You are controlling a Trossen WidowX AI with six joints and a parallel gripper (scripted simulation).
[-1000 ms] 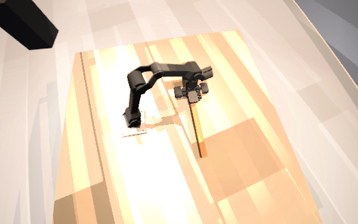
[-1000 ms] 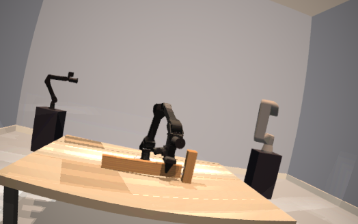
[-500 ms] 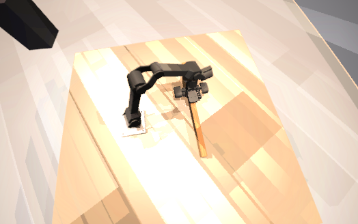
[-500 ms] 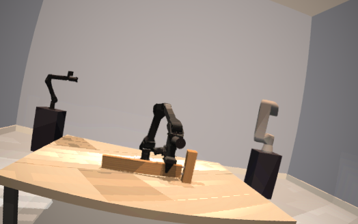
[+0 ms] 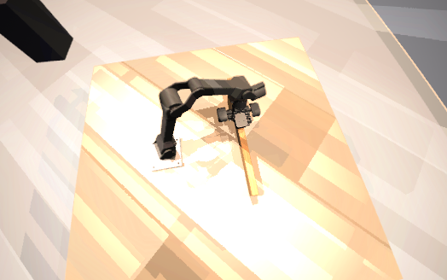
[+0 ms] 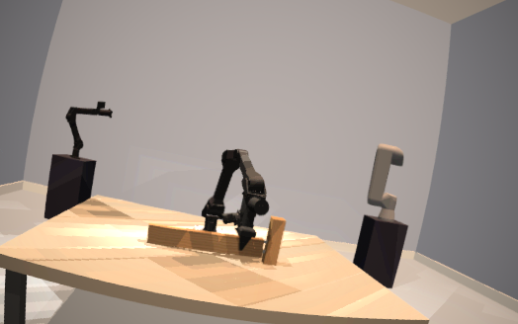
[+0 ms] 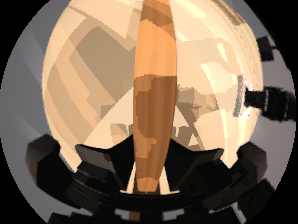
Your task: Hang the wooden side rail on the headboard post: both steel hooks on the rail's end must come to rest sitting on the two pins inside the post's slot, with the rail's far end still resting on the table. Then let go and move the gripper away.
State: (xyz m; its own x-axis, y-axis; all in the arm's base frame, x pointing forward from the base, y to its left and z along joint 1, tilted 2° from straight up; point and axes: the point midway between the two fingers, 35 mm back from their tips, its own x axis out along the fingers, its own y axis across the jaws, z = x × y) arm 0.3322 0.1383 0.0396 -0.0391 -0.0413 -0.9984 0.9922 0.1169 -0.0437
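My gripper tip is 12 cm to the right of the headboard post, 4 cm below it and 1 cm past it.
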